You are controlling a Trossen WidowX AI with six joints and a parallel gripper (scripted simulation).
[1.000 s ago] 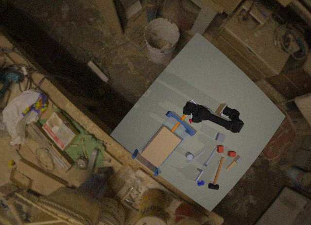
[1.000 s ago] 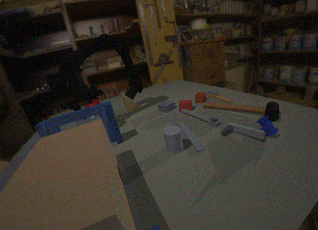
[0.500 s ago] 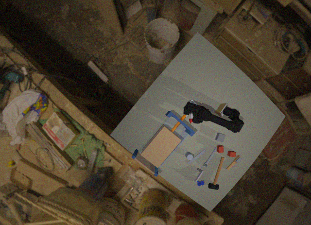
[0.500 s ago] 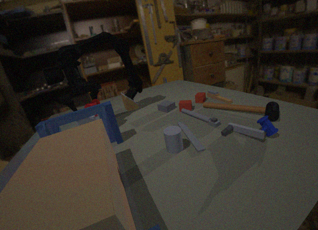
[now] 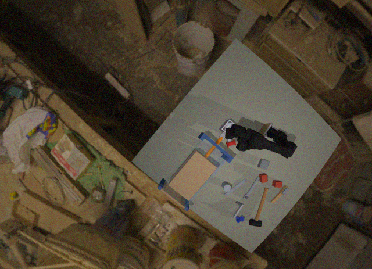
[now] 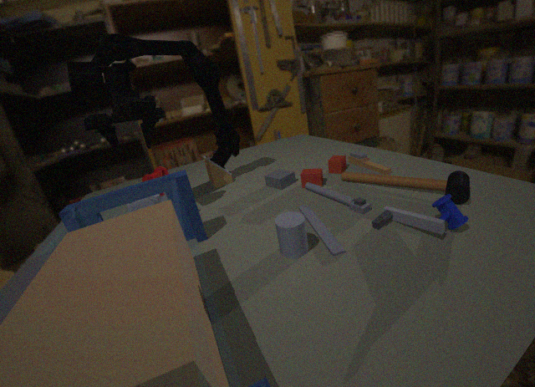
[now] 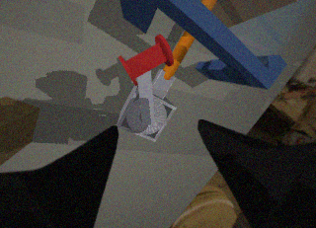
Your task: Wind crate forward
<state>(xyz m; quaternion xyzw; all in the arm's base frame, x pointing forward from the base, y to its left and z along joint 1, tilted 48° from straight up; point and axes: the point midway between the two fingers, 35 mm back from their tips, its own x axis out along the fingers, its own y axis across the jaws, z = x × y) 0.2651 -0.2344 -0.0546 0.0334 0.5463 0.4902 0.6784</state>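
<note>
Right now my gripper tip is 80 mm above the red knob, 40 mm to the right of it and 40 mm short of it. From my gripper tip the other things lie so: grey winch (180 mm below, 50 mm behind, 40 mm to the right); then blue steel frame (120 mm ahead, 110 mm below, 10 mm to the right); then red-knobbed handle (110 mm below, 20 mm ahead, 10 mm to the left).
</note>
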